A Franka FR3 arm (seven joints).
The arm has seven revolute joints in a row. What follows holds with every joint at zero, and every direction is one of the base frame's. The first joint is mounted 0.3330 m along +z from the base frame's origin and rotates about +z. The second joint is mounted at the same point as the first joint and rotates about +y. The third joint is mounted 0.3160 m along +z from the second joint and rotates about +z. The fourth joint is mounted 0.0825 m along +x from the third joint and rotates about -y. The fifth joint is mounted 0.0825 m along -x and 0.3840 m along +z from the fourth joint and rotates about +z. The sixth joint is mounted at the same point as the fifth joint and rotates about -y. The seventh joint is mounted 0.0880 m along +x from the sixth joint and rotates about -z. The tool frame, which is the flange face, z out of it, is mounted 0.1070 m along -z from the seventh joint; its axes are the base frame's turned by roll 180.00, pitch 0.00 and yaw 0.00 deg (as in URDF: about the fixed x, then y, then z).
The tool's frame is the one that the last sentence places.
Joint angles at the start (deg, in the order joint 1, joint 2, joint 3, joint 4, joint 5, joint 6, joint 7):
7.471, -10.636, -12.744, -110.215, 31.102, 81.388, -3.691
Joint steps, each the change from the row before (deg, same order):
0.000, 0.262, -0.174, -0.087, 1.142, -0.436, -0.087
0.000, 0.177, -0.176, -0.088, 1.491, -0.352, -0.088
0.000, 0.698, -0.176, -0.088, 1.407, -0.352, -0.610
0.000, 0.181, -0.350, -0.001, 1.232, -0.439, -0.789
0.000, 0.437, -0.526, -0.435, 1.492, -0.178, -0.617
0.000, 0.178, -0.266, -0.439, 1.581, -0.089, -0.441
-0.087, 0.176, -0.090, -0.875, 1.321, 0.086, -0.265
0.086, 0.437, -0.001, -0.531, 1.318, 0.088, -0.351
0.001, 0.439, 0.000, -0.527, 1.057, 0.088, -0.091
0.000, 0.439, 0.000, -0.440, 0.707, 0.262, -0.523
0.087, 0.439, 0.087, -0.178, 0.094, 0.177, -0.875
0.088, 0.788, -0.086, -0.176, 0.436, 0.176, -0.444
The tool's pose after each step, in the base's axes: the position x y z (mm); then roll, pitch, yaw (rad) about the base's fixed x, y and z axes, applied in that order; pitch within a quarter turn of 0, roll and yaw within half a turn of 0. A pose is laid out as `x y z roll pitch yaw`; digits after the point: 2 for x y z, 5 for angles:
472.37 11.46 562.38 -2.49967 0.26763 0.06490
472.75 12.85 561.78 -2.47102 0.27228 0.06959
475.17 14.35 556.87 -2.44228 0.28004 0.08138
475.53 13.78 556.66 -2.41476 0.27623 0.09334
476.84 12.13 551.52 -2.38275 0.28135 0.09757
477.31 12.65 548.76 -2.35090 0.28213 0.10239
477.15 13.59 542.49 -2.32392 0.29095 0.10425
478.49 16.64 536.71 -2.29845 0.29720 0.11065
479.65 18.56 530.60 -2.27844 0.30769 0.11200
481.11 19.70 524.69 -2.26439 0.31027 0.11554
482.50 21.42 519.84 -2.26036 0.30687 0.12657
485.22 22.25 512.53 -2.25171 0.31398 0.12958

